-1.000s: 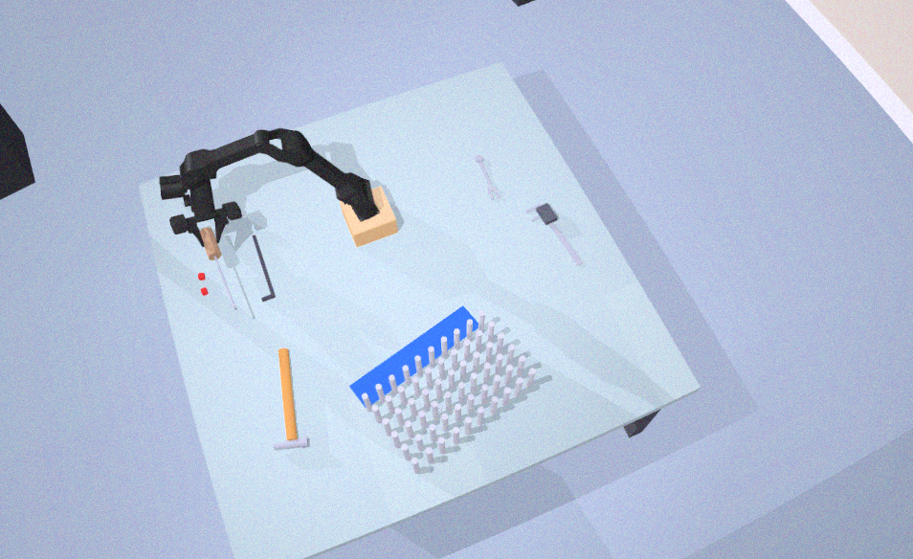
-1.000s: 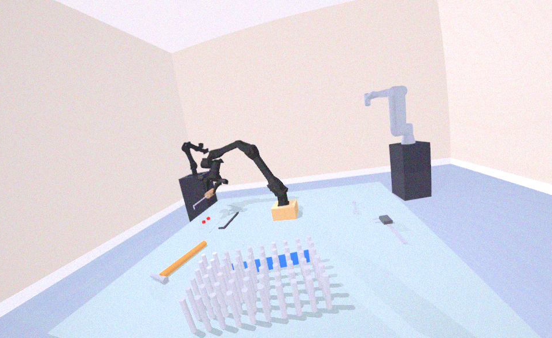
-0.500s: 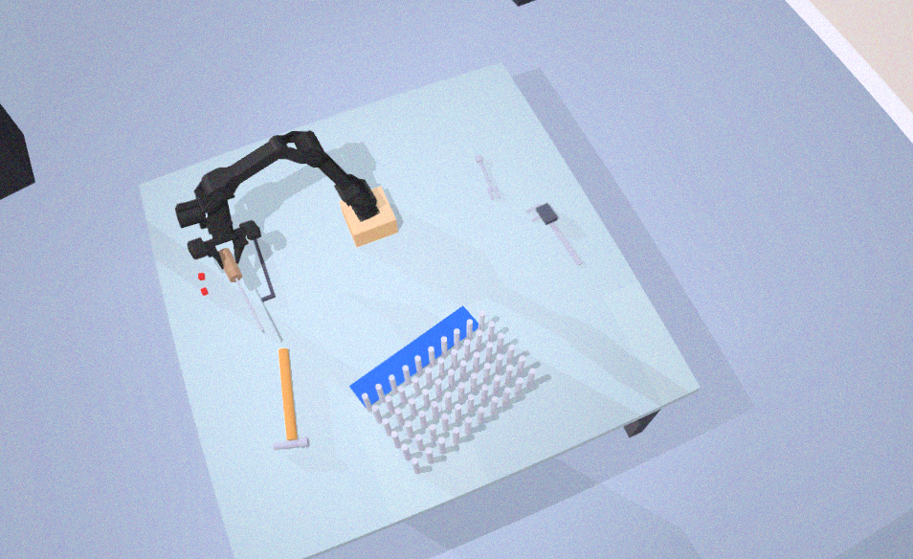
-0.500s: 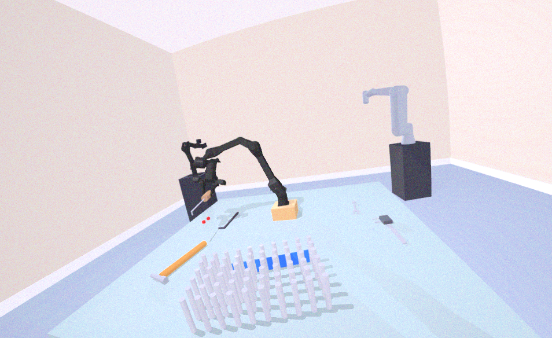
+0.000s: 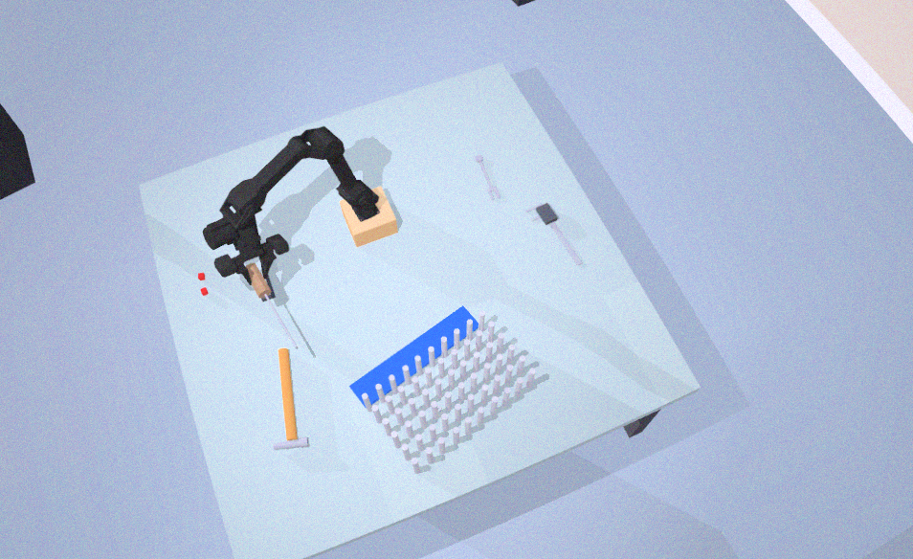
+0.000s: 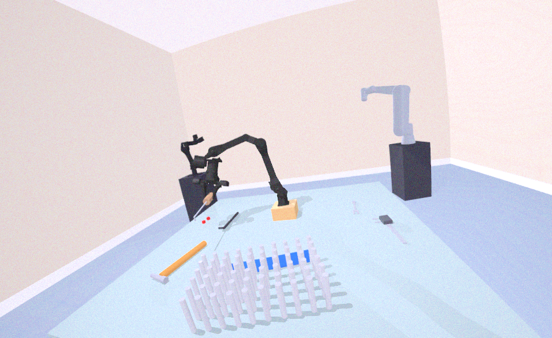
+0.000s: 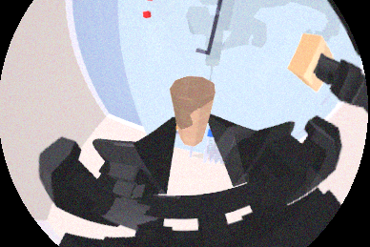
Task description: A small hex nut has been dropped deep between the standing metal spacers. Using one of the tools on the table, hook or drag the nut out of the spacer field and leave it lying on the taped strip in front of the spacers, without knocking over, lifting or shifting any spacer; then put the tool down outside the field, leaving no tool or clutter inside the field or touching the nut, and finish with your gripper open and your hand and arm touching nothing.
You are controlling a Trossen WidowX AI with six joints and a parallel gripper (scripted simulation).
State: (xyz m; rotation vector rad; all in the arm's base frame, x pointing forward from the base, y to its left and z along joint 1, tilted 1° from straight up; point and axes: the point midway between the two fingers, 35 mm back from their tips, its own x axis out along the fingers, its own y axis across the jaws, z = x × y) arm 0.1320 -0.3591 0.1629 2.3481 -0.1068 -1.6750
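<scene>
Right now the blue taped strip is 31 cm ahead of my gripper tip, 29 cm to the left of it and 20 cm below it. From my gripper tip the other things lie so: small wrench (11 cm behind, 76 cm to the left, 20 cm below); then thin hook tool (10 cm ahead, 1 cm to the left, 1 cm below).
</scene>
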